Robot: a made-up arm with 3 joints. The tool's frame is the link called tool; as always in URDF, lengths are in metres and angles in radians. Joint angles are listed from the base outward.
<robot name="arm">
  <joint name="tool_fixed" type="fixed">
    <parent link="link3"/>
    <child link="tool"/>
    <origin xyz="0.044 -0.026 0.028" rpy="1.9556 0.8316 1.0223"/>
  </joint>
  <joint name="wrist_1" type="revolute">
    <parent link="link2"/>
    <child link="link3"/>
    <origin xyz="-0.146 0.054 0.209" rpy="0 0 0"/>
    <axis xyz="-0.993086 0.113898 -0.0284"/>
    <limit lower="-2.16" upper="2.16"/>
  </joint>
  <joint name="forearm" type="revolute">
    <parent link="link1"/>
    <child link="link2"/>
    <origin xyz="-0.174 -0.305 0.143" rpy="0 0 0"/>
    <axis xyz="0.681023 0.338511 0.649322"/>
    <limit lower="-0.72" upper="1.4"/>
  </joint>
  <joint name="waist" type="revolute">
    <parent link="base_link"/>
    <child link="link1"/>
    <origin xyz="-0.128 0.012 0.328" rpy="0 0 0"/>
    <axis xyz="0 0 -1"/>
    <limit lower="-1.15" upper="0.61"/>
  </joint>
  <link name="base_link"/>
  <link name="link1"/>
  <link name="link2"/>
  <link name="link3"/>
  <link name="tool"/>
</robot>
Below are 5 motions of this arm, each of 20 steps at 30 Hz.
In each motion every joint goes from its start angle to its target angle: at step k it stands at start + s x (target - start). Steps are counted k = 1, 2, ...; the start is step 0. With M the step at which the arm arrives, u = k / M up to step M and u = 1 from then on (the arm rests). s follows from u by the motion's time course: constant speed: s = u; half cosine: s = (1 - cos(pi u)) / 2; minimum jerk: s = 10 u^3 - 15 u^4 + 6 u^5.
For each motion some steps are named. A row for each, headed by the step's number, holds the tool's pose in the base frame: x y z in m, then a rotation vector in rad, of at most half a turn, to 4 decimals.
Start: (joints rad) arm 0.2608 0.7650 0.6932
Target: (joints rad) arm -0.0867 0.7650 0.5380
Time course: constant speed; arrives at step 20
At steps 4, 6, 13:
4: -0.3947 -0.3640 0.7129 0.9243 1.6357 -0.0322
6: -0.3814 -0.3735 0.7126 0.9093 1.6562 0.0004
13: -0.3323 -0.4028 0.7116 0.8543 1.7290 0.1128

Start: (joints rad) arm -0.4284 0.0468 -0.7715
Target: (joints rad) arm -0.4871 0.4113 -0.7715
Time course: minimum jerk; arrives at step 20
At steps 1, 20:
1: -0.2524 -0.3744 0.6879 1.5940 1.7857 0.7508
20: -0.1640 -0.4304 0.6902 1.5892 2.2012 0.9094

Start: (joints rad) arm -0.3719 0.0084 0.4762
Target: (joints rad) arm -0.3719 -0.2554 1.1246
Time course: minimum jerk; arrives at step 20
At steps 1, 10, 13, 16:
1: -0.2873 -0.3339 0.7151 0.6295 1.3681 -0.1247
10: -0.3057 -0.2971 0.7049 0.3775 1.1329 -0.4054
13: -0.3132 -0.2775 0.6962 0.2453 1.0062 -0.5544
16: -0.3173 -0.2647 0.6893 0.1571 0.9209 -0.6541

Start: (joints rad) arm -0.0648 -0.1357 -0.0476
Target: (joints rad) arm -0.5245 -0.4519 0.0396
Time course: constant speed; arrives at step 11
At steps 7, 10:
7: -0.3266 -0.2770 0.6805 0.9890 1.2177 -0.0418
10: -0.2973 -0.2824 0.6709 0.8888 1.1921 -0.0047

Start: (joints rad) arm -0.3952 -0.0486 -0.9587
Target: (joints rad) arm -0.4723 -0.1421 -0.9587
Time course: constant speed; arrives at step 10
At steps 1, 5, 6, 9, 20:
1: -0.2766 -0.3534 0.6768 1.7391 1.6805 0.8418
5: -0.2702 -0.3515 0.6746 1.7072 1.6753 0.8431
6: -0.2686 -0.3510 0.6740 1.6992 1.6740 0.8436
9: -0.2639 -0.3494 0.6722 1.6754 1.6696 0.8453
20: -0.2623 -0.3489 0.6716 1.6675 1.6680 0.8459

